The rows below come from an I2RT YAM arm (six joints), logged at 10 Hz.
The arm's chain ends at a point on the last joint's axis. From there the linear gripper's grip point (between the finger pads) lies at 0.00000 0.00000 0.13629 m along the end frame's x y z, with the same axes.
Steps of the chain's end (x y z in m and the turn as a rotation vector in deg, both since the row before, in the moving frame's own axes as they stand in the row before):
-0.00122 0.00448 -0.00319 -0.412 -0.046 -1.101
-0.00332 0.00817 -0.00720 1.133 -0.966 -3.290
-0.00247 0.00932 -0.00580 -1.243 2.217 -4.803
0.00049 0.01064 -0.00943 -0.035 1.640 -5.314
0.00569 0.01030 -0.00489 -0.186 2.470 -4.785
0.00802 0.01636 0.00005 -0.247 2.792 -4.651
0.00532 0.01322 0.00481 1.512 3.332 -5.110
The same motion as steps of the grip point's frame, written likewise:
-0.00132 0.00546 -0.00319 -0.412 -0.046 -1.101
-0.00569 0.00554 -0.00725 1.133 -0.966 -3.290
0.00292 0.01205 -0.00593 -1.243 2.217 -4.803
0.00439 0.01054 -0.00949 -0.035 1.640 -5.314
0.01158 0.01050 -0.00502 -0.186 2.470 -4.785
0.01468 0.01668 -0.00011 -0.247 2.792 -4.651
0.01307 0.00928 0.00453 1.512 3.332 -5.110

